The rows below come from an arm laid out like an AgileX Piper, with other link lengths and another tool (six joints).
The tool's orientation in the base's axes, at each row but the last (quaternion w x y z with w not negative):
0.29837 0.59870 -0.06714 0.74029
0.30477 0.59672 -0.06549 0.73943
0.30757 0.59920 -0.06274 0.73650
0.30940 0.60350 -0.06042 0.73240
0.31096 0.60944 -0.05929 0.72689
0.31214 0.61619 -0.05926 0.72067
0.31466 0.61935 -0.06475 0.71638
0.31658 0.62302 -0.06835 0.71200
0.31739 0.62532 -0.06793 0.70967
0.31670 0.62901 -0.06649 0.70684
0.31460 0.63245 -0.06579 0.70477
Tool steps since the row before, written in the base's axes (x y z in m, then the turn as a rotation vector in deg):
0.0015 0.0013 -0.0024 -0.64 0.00 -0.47
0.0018 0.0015 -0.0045 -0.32 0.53 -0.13
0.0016 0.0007 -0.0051 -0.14 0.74 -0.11
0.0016 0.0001 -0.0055 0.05 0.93 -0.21
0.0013 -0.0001 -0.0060 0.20 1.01 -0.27
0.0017 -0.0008 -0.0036 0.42 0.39 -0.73
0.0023 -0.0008 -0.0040 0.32 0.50 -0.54
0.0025 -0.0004 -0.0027 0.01 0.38 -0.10
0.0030 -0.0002 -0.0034 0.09 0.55 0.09
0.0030 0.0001 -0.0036 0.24 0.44 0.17
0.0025 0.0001 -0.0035 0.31 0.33 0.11
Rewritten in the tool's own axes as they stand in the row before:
-0.0019 -0.0025 0.0000 -0.37 0.21 -0.67
-0.0038 -0.0034 -0.0004 0.11 -0.29 -0.55
-0.0046 -0.0028 -0.0004 0.19 -0.55 -0.49
-0.0052 -0.0025 -0.0001 0.16 -0.83 -0.44
-0.0057 -0.0024 -0.0004 0.12 -0.99 -0.37
-0.0037 -0.0013 0.0010 -0.55 -0.75 0.00
-0.0041 -0.0018 0.0014 -0.33 -0.73 -0.09
-0.0027 -0.0018 0.0017 0.05 -0.34 -0.20
-0.0033 -0.0025 0.0019 0.28 -0.46 -0.18
-0.0033 -0.0028 0.0018 0.32 -0.42 0.02
-0.0032 -0.0025 0.0014 0.22 -0.39 0.12

